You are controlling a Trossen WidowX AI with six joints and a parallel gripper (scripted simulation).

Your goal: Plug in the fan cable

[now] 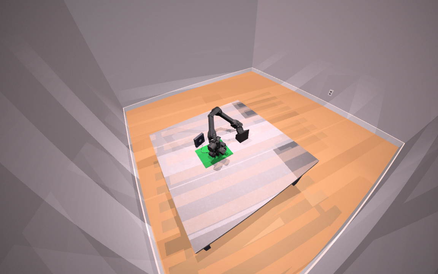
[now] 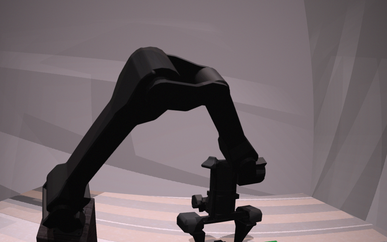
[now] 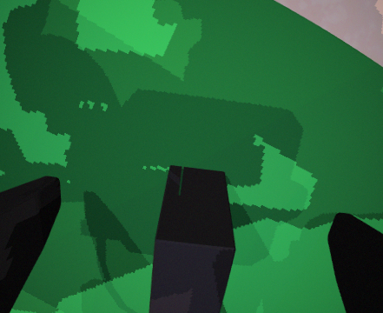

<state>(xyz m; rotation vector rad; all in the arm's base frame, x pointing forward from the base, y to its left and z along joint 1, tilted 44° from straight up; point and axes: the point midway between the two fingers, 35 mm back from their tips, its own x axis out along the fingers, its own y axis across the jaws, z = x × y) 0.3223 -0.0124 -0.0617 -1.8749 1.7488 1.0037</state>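
The white four-pin fan header is 1 cm ahead of my gripper tip, 10 cm to the right of it and 2 cm below it. Round my gripper tip: green board: 1 cm ahead, 6 cm to the right, 3 cm below; black fan: 6 cm ahead, 23 cm to the right, 4 cm above; black fan cable plug: 1 cm to the right, 1 cm above.
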